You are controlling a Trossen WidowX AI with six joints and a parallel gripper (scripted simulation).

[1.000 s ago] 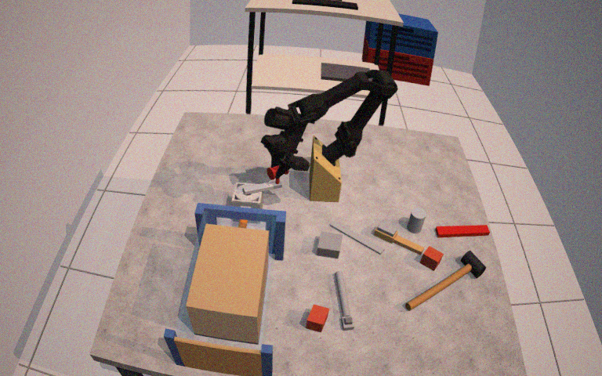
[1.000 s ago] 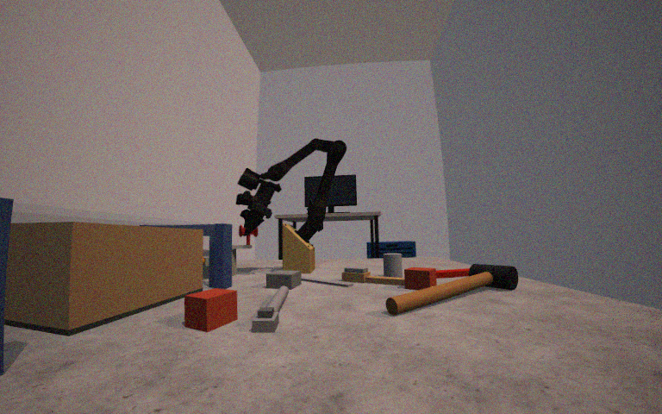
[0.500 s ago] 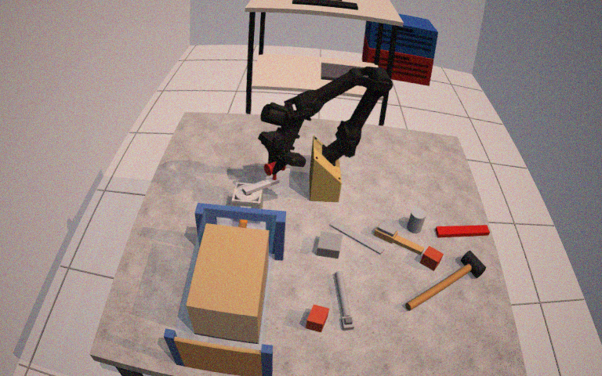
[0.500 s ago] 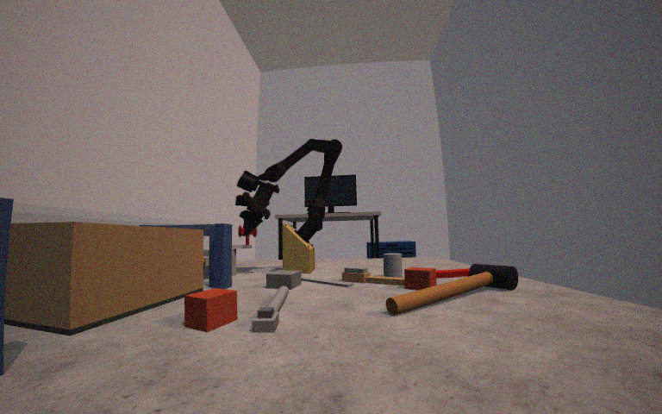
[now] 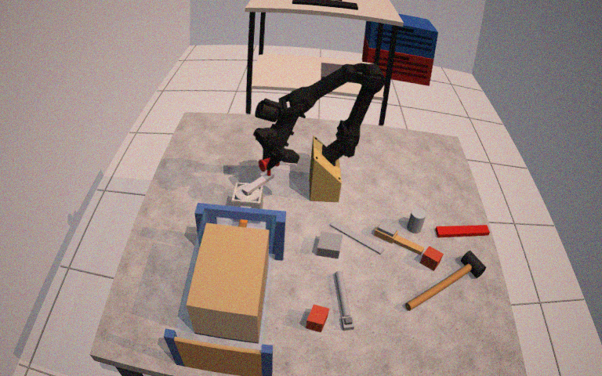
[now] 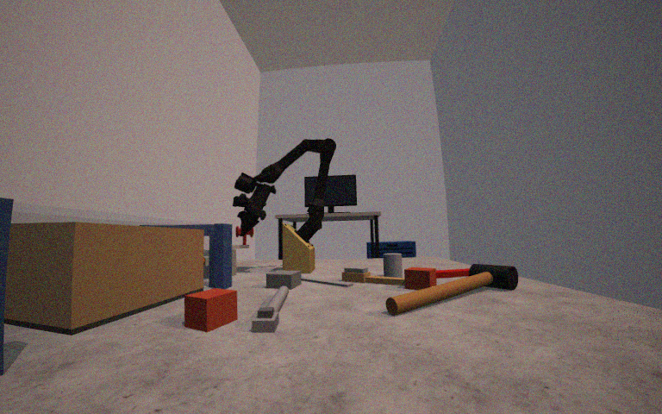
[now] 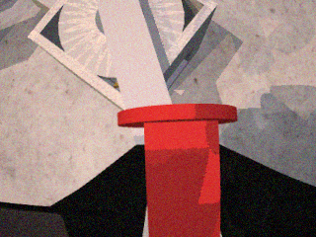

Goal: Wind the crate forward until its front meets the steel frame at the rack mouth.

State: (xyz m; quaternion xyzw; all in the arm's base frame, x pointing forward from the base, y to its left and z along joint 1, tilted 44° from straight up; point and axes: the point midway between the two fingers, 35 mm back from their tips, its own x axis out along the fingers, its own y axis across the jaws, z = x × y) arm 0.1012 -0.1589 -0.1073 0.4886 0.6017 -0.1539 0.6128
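Right now my gripper tip is 3 cm above the grey crank arm, 2 cm short of it and 1 cm to the left of it. Round my gripper tip: grey winch 10 cm below, 6 cm to the right, 6 cm ahead; red knob 1 cm to the left, 1 cm behind; blue frame 23 cm ahead, 4 cm to the right, 3 cm below.
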